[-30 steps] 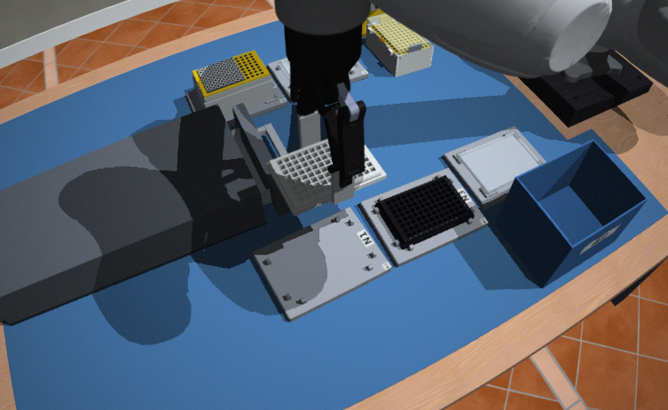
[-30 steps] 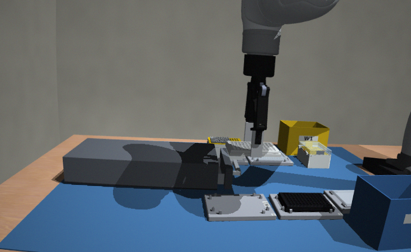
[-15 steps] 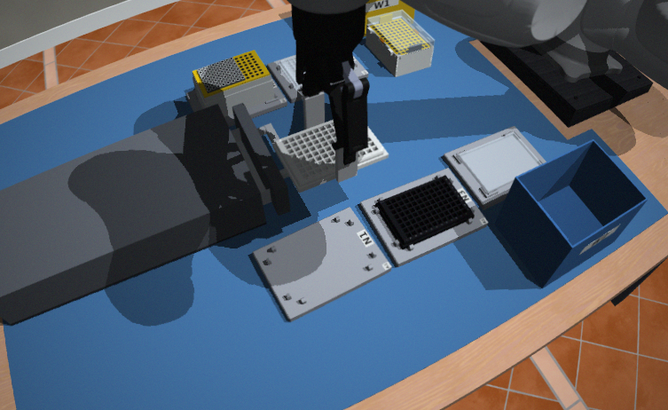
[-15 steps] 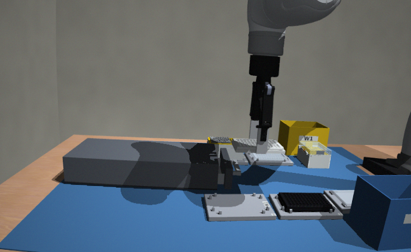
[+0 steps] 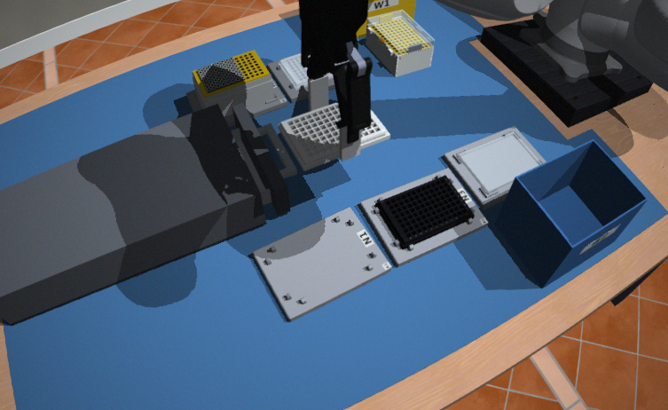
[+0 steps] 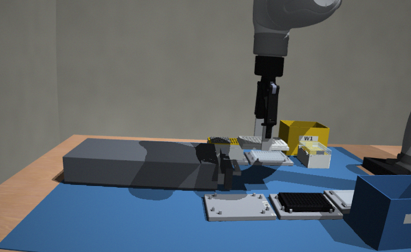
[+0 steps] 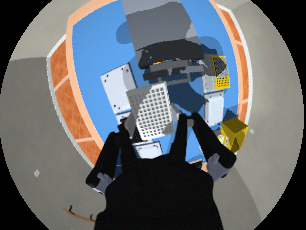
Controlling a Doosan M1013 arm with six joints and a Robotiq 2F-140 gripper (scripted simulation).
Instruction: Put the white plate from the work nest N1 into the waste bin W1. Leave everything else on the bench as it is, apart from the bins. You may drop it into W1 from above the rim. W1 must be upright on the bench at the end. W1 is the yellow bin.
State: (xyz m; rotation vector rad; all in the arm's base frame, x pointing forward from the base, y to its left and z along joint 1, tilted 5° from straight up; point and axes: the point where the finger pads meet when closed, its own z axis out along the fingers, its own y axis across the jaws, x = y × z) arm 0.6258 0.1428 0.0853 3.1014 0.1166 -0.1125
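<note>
The yellow bin W1 is 26 cm behind my hand, 43 cm to the right of it and 13 cm below it. From my hand the other things lie so: white plate: 2 cm below; black plate: 11 cm behind, 9 cm to the left, 15 cm below; work nest N1: 6 cm ahead, 11 cm to the left, 16 cm below.
</note>
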